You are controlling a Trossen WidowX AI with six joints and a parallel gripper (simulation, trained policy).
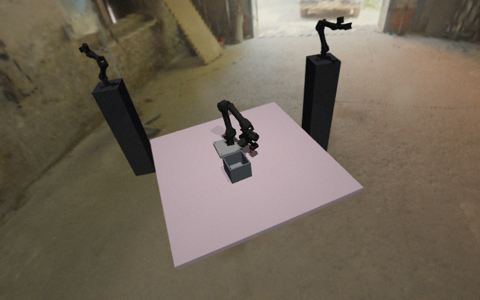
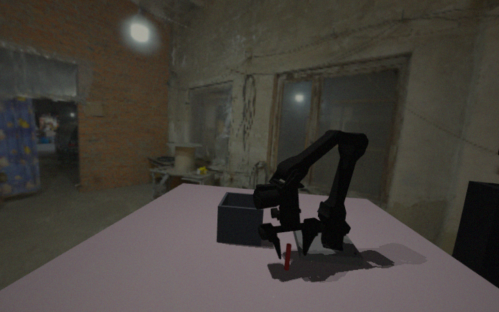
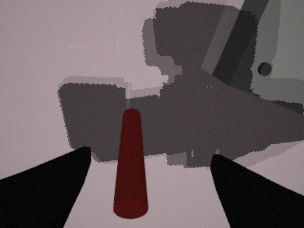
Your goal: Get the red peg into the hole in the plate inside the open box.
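My gripper tip is 1 cm short of the red peg. The rest, counted from my gripper tip: grey plate: 21 cm ahead, 14 cm to the right.
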